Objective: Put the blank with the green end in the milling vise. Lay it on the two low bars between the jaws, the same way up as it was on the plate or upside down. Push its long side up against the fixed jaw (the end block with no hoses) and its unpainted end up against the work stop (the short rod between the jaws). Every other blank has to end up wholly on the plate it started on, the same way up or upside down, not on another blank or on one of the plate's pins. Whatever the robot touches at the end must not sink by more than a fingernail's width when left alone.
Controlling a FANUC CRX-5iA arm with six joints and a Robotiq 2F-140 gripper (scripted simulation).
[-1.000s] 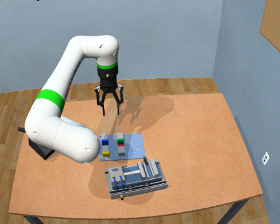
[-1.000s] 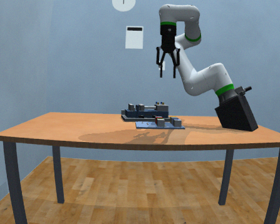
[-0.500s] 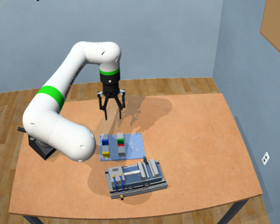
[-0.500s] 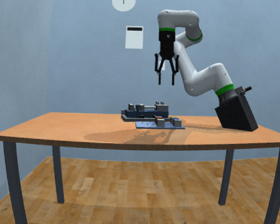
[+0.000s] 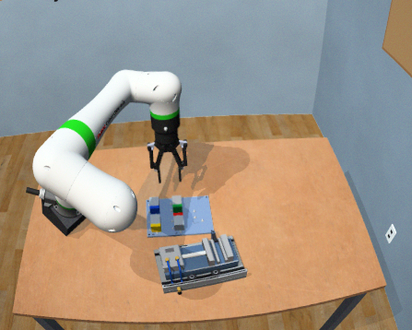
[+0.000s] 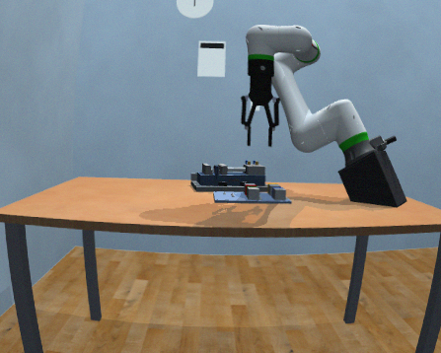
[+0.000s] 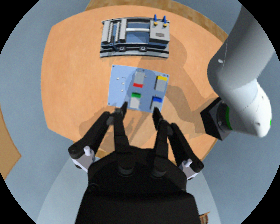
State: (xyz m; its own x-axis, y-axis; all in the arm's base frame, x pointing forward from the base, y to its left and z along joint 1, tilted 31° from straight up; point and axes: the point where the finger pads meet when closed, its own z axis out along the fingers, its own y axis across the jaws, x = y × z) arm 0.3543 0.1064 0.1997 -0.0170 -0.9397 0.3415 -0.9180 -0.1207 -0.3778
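The green-ended blank lies 190 mm below my hand, 20 mm to the left of it and 20 mm ahead of it. Also, from my hand: red-ended blank: 190 mm below, 70 mm to the right, 20 mm ahead; then plate: 210 mm below, 30 mm to the right, 20 mm ahead; then blue-ended blank: 190 mm below, 70 mm behind, 20 mm to the left.
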